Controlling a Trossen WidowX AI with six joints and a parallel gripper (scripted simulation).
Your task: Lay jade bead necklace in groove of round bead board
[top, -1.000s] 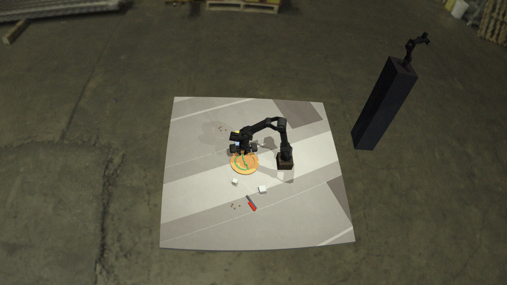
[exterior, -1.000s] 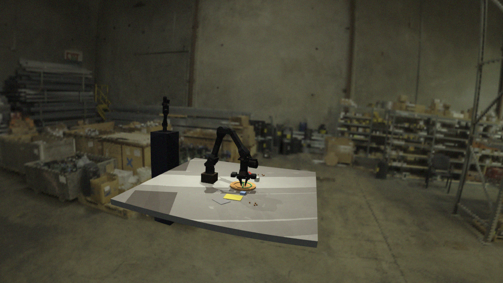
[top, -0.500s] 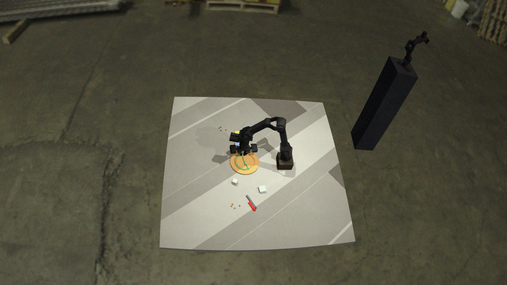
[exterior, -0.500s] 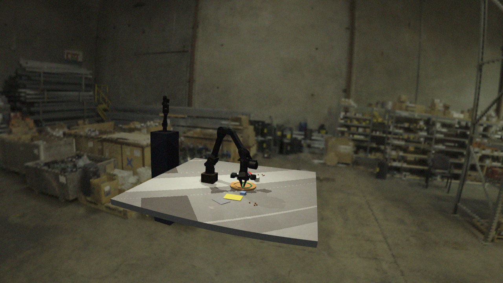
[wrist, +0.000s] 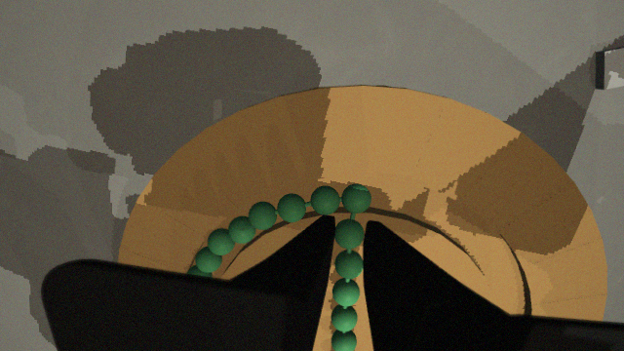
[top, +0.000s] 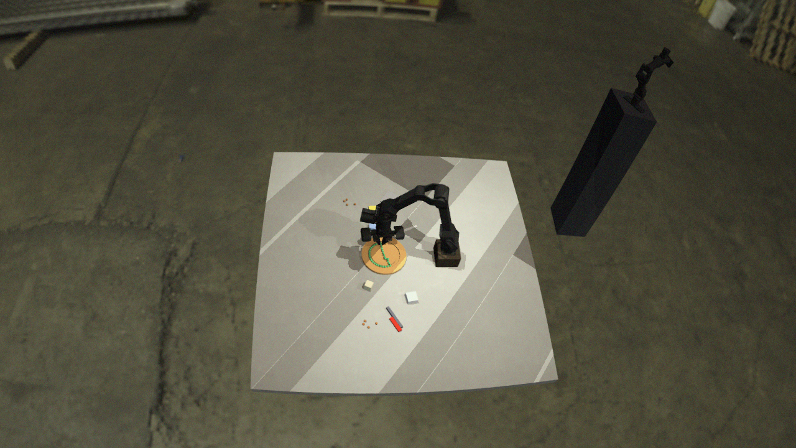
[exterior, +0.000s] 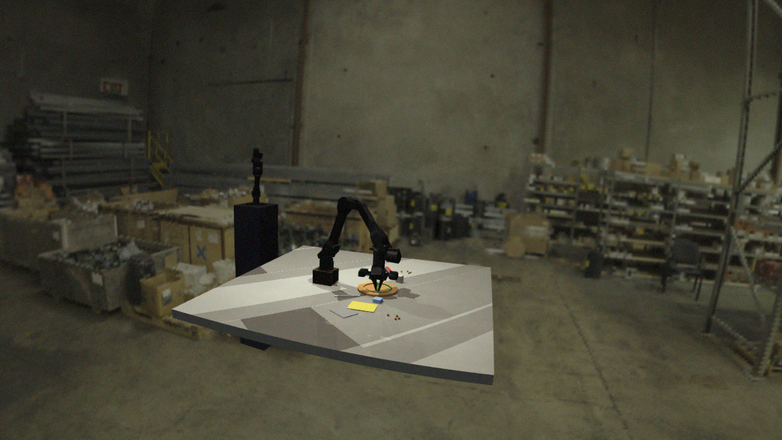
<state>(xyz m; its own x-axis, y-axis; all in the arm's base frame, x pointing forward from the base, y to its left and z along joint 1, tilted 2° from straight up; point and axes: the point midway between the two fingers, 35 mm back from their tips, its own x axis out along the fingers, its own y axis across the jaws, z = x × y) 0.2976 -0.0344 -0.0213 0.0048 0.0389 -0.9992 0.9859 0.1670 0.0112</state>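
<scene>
The blue block is 100 mm to the right of my gripper tip, 40 mm ahead of it and 10 mm below it. The rest, counted from my gripper tip: yellow pad: 190 mm to the right, 10 mm below; white strip: 120 mm behind, 100 mm to the right, 10 mm below; cream cube: 220 mm to the left, 50 mm ahead.
</scene>
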